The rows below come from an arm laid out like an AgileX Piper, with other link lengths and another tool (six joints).
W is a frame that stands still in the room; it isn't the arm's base.
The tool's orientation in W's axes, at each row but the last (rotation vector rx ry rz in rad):
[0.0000, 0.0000, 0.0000]
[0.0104, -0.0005, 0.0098]
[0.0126, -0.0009, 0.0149]
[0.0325, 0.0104, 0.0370]
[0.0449, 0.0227, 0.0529]
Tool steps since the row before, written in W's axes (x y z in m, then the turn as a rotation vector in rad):
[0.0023, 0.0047, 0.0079, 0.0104, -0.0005, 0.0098]
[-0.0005, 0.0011, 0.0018, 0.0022, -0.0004, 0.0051]
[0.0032, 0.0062, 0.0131, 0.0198, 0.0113, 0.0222]
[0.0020, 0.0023, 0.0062, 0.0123, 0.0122, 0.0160]
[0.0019, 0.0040, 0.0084, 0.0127, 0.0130, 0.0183]
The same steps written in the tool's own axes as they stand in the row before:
[0.0023, 0.0047, 0.0079, 0.0104, -0.0005, 0.0098]
[-0.0005, 0.0011, 0.0018, 0.0022, -0.0004, 0.0051]
[0.0033, 0.0063, 0.0130, 0.0200, 0.0113, 0.0220]
[0.0020, 0.0024, 0.0061, 0.0126, 0.0123, 0.0157]
[0.0019, 0.0043, 0.0083, 0.0130, 0.0131, 0.0180]

